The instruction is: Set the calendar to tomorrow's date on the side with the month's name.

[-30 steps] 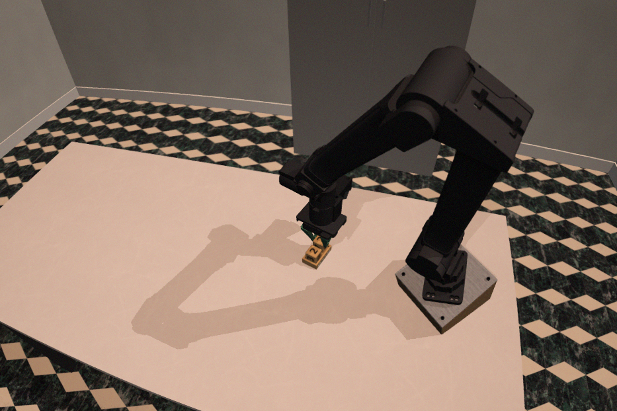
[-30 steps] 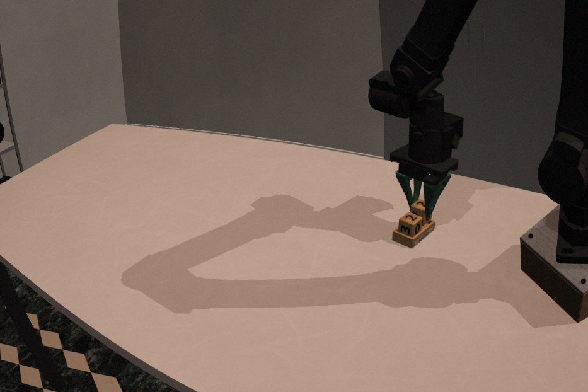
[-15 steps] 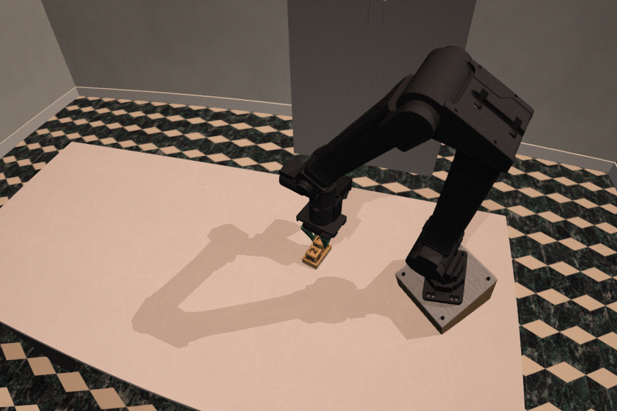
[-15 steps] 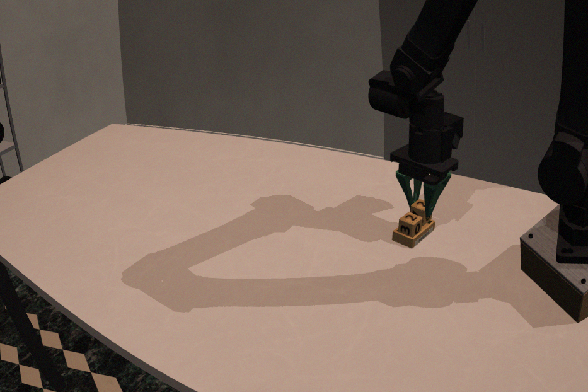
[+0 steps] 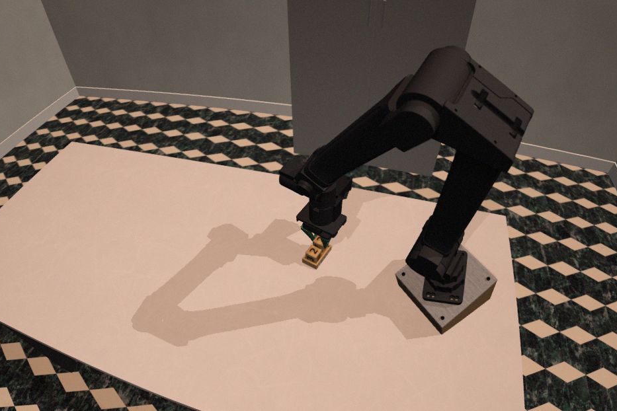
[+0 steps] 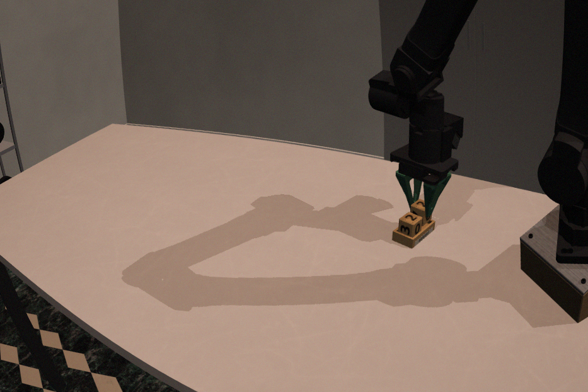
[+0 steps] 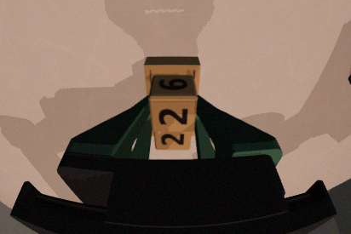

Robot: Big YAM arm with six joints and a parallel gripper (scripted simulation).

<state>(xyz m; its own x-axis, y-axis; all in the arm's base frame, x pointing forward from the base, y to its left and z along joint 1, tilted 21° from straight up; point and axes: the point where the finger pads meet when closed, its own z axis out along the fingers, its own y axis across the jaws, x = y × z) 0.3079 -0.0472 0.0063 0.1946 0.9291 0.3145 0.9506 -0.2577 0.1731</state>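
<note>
My gripper is now 30 mm above the tray and 20 mm to the right of it.
</note>
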